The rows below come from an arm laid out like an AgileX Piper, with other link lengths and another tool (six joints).
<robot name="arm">
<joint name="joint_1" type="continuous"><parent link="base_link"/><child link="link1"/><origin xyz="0 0 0.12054"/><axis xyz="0 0 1"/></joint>
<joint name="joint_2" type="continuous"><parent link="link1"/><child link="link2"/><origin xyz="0 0 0" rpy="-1.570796 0 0"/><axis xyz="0 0 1"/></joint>
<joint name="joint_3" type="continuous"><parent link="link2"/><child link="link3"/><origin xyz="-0.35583 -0.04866 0"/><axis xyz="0 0 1"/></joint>
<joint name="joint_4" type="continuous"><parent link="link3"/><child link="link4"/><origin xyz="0.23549 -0.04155 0" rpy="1.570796 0 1.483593"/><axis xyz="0 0 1"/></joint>
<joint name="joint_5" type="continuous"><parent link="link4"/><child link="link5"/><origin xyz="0 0 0" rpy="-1.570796 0 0"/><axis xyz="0 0 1"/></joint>
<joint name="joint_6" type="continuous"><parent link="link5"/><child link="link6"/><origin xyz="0 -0.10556 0" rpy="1.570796 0 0"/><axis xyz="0 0 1"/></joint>
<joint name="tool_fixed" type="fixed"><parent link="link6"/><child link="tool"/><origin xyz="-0.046 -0.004 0.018" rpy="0.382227 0 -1.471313"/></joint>
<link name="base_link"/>
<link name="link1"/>
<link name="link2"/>
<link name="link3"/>
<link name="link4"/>
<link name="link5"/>
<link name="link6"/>
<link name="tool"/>
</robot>
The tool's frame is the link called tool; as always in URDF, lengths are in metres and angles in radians. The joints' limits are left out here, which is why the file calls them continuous.
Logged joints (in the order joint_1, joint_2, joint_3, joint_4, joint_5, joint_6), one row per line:
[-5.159 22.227 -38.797 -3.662 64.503 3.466]
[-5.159 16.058 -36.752 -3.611 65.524 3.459]
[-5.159 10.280 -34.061 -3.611 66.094 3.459]
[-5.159 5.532 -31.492 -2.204 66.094 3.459]
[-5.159 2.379 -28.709 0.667 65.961 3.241]
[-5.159 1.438 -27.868 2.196 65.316 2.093]
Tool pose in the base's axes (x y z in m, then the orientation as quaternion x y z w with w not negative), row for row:
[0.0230 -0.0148 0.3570 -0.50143 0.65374 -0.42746 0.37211]
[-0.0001 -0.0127 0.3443 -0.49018 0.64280 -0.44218 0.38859]
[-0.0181 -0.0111 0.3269 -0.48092 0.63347 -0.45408 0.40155]
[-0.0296 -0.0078 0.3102 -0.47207 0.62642 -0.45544 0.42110]
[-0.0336 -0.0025 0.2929 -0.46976 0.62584 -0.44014 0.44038]
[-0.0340 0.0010 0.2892 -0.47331 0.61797 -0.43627 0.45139]
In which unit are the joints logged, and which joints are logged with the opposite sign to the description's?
The joints are logged in degrees. Opposite sign: none.
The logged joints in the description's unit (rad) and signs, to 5 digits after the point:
[-0.09004 0.38793 -0.67714 -0.06391 1.12579 0.06049]
[-0.09004 0.28026 -0.64144 -0.06302 1.14361 0.06037]
[-0.09004 0.17942 -0.59448 -0.06302 1.15356 0.06037]
[-0.09004 0.09655 -0.54964 -0.03847 1.15356 0.06037]
[-0.09004 0.04152 -0.50107 0.01164 1.15124 0.05657]
[-0.09004 0.02510 -0.48639 0.03833 1.13998 0.03653]

